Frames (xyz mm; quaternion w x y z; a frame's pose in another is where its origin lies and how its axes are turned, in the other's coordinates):
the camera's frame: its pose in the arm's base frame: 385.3 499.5 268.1 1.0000 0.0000 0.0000 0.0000
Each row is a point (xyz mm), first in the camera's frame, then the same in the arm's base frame.
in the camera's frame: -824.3 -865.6 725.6
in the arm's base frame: -439.0 -366.1 993.7
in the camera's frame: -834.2 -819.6 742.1
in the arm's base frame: -448.9 -320.1 1010.2
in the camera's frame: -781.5 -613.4 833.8
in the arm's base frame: -396.2 -113.9 1101.9
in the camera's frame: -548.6 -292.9 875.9
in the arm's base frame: -163.3 206.6 1144.0
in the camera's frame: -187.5 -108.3 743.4
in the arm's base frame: 197.8 391.2 1011.5
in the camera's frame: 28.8 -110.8 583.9
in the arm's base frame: 414.1 388.7 852.0
